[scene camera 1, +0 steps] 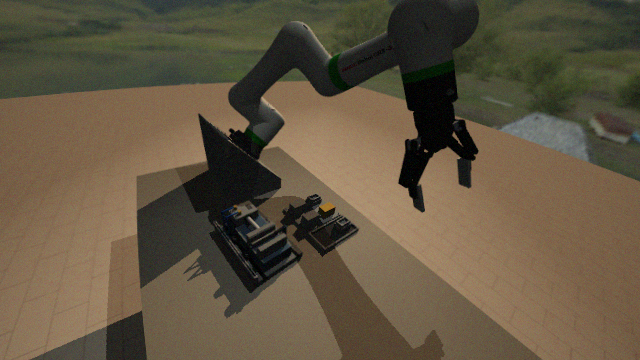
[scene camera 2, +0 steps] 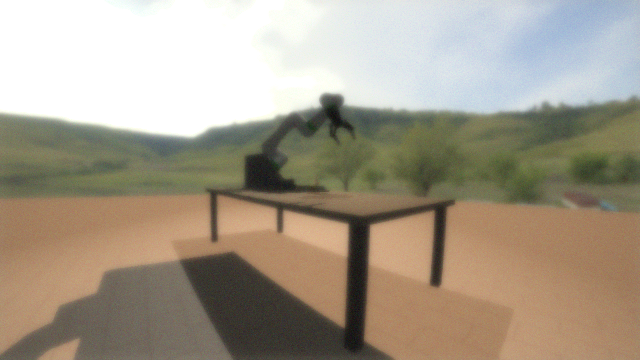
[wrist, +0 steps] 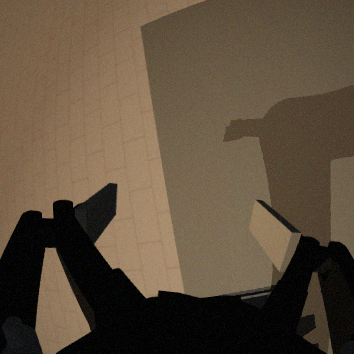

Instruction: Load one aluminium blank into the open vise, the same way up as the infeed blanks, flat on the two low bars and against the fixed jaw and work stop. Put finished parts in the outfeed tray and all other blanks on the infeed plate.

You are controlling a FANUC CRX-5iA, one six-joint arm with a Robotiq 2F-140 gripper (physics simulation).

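Places are measured from the arm's base along level axes (x up, y ahead, z left), in millimetres.
Where they show: gripper, fingertip midpoint: (scene camera 1: 442, 196) (scene camera 2: 347, 142) (wrist: 185, 207); arm's base, link origin: (scene camera 1: 245, 150) (scene camera 2: 268, 171).
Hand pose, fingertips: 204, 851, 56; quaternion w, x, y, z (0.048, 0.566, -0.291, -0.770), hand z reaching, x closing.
Note:
Things, the pixels of their top centre, and the offset from my fingertips, as dx, dy, dz. "spot": a spot on its surface instead. Level surfaces: height alone.
- grey vise, top centre: (scene camera 1: 254, 223) (scene camera 2: 279, 178) -267, -442, -251
- dark grey block, top centre: (scene camera 1: 310, 214) -323, -398, -24
- orange-topped block, top centre: (scene camera 1: 327, 206) -323, -391, +67
- dark-rimmed outfeed tray, surface spot: (scene camera 1: 340, 241) spot: -361, -244, -6
- long table, surface height: dx -366
My gripper (scene camera 1: 443, 187) (scene camera 2: 346, 139) (wrist: 185, 207) is open and empty, high above the table and off to the right of the fixtures in the scene camera 1 view. The grey vise (scene camera 1: 272, 241) stands on a dark base left of the trays; its jaw gap is too dark and small to judge. A dark grey block (scene camera 1: 310, 216) and an orange-topped block (scene camera 1: 327, 208) sit close together in the infeed area, in shadow. A hollow grey part (scene camera 1: 313, 199) lies behind them. Another hollow grey part (scene camera 1: 343, 222) is in the dark-rimmed outfeed tray (scene camera 1: 342, 243).
A dark upright panel (scene camera 1: 230, 165) stands beside the arm's base, behind the vise. Blue and yellow fittings (scene camera 1: 228, 214) are at the vise's rear end. The long table (scene camera 1: 200, 320) (scene camera 2: 400, 202) (wrist: 200, 200) carries the arm's shadow. Dark fixture edges (wrist: 257, 296) show low in the wrist view.

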